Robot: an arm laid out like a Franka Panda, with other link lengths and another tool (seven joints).
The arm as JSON. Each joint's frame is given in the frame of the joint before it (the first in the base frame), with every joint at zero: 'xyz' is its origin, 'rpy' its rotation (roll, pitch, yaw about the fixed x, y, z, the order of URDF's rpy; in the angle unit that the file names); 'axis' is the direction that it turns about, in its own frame. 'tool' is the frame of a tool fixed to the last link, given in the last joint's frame.
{
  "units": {
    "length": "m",
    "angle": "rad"
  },
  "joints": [
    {
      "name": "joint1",
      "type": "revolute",
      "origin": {
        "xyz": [
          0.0,
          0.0,
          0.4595
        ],
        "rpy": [
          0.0,
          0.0,
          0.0
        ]
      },
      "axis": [
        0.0,
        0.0,
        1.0
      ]
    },
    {
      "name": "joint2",
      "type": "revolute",
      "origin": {
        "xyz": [
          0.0,
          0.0,
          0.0
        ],
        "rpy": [
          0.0,
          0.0,
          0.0
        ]
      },
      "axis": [
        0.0,
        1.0,
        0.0
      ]
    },
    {
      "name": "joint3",
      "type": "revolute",
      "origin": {
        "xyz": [
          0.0,
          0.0,
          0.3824
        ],
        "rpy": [
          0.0,
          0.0,
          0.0
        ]
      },
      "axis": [
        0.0,
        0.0,
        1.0
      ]
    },
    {
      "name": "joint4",
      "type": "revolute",
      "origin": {
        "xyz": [
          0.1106,
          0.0,
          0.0
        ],
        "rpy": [
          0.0,
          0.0,
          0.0
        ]
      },
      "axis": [
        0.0,
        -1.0,
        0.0
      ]
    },
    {
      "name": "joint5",
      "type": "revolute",
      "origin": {
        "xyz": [
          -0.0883,
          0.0,
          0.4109
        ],
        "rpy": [
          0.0,
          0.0,
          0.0
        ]
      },
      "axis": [
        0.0,
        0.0,
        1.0
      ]
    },
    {
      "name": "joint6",
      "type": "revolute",
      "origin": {
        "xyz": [
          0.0,
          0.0,
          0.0
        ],
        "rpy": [
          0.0,
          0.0,
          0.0
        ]
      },
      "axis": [
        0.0,
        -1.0,
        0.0
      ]
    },
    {
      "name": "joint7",
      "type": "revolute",
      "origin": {
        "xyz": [
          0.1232,
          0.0,
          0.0
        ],
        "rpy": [
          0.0,
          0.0,
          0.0
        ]
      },
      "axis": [
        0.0,
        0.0,
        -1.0
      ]
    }
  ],
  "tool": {
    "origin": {
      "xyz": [
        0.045,
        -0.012,
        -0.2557
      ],
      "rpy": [
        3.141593,
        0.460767,
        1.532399
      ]
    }
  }
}
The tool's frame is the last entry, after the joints.
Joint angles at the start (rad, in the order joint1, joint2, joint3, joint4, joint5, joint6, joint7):
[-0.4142 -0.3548 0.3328 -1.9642 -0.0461 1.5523 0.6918]
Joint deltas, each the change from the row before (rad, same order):
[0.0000 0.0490 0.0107 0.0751 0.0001 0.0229 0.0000]
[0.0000 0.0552 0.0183 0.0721 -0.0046 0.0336 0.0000]
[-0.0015 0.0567 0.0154 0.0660 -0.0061 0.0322 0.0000]
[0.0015 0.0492 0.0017 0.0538 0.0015 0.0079 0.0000]
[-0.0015 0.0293 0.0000 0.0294 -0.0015 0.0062 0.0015]
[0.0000 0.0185 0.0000 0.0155 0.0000 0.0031 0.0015]
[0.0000 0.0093 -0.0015 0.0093 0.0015 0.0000 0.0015]
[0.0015 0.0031 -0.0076 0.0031 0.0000 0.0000 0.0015]
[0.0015 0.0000 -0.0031 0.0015 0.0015 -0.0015 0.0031]
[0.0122 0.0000 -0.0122 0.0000 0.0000 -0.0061 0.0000]
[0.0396 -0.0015 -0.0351 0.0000 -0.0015 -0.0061 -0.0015]
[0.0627 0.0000 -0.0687 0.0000 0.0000 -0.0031 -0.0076]
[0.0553 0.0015 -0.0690 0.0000 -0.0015 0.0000 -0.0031]
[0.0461 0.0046 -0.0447 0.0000 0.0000 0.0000 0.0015]
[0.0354 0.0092 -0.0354 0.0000 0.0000 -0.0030 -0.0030]
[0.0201 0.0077 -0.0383 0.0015 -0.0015 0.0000 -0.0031]
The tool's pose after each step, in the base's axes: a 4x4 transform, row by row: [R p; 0 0 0 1], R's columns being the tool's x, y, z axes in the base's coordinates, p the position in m. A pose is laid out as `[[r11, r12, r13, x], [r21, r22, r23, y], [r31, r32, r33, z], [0, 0, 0, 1]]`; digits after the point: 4 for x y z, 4 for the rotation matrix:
[[0.6338, 0.6865, -0.3564, 0.5498], [0.5412, -0.7228, -0.4298, -0.0746], [-0.5526, 0.0795, -0.8296, 0.6803], [0, 0, 0, 1]]
[[0.6454, 0.7024, -0.3002, 0.5844], [0.5628, -0.7029, -0.4350, -0.0668], [-0.5165, 0.1118, -0.8489, 0.6950], [0, 0, 0, 1]]
[[0.6541, 0.7130, -0.2524, 0.6167], [0.5820, -0.6876, -0.4341, -0.0622], [-0.4831, 0.1371, -0.8647, 0.7051], [0, 0, 0, 1]]
[[0.6575, 0.7159, -0.2350, 0.6381], [0.5956, -0.6848, -0.4199, -0.0630], [-0.4615, 0.1361, -0.8766, 0.7080], [0, 0, 0, 1]]
[[0.6621, 0.7140, -0.2276, 0.6505], [0.5991, -0.6867, -0.4117, -0.0666], [-0.4503, 0.1362, -0.8824, 0.7082], [0, 0, 0, 1]]
[[0.6632, 0.7134, -0.2263, 0.6576], [0.6018, -0.6881, -0.4055, -0.0682], [-0.4450, 0.1327, -0.8857, 0.7062], [0, 0, 0, 1]]
[[0.6653, 0.7114, -0.2264, 0.6609], [0.6023, -0.6906, -0.4003, -0.0697], [-0.4412, 0.1299, -0.8880, 0.7057], [0, 0, 0, 1]]
[[0.6700, 0.7062, -0.2288, 0.6615], [0.5982, -0.6962, -0.3969, -0.0741], [-0.4396, 0.1291, -0.8889, 0.7057], [0, 0, 0, 1]]
[[0.6731, 0.7028, -0.2303, 0.6611], [0.5959, -0.6998, -0.3940, -0.0749], [-0.4381, 0.1280, -0.8898, 0.7063], [0, 0, 0, 1]]
[[0.6708, 0.7032, -0.2355, 0.6596], [0.5961, -0.7002, -0.3928, -0.0752], [-0.4412, 0.1231, -0.8889, 0.7054], [0, 0, 0, 1]]
[[0.6658, 0.7076, -0.2367, 0.6579], [0.6002, -0.6964, -0.3934, -0.0730], [-0.4432, 0.1199, -0.8884, 0.7059], [0, 0, 0, 1]]
[[0.6641, 0.7089, -0.2377, 0.6565], [0.6035, -0.6959, -0.3892, -0.0780], [-0.4413, 0.1151, -0.8900, 0.7062], [0, 0, 0, 1]]
[[0.6703, 0.7016, -0.2419, 0.6554], [0.5985, -0.7037, -0.3829, -0.0886], [-0.4388, 0.1119, -0.8916, 0.7059], [0, 0, 0, 1]]
[[0.6687, 0.7020, -0.2450, 0.6564], [0.6006, -0.7042, -0.3787, -0.0887], [-0.4384, 0.1061, -0.8925, 0.7031], [0, 0, 0, 1]]
[[0.6617, 0.7053, -0.2544, 0.6579], [0.6044, -0.7026, -0.3757, -0.0896], [-0.4437, 0.0948, -0.8911, 0.6966], [0, 0, 0, 1]]
[[0.6680, 0.6952, -0.2654, 0.6582], [0.5952, -0.7133, -0.3701, -0.1027], [-0.4466, 0.0893, -0.8903, 0.6924], [0, 0, 0, 1]]

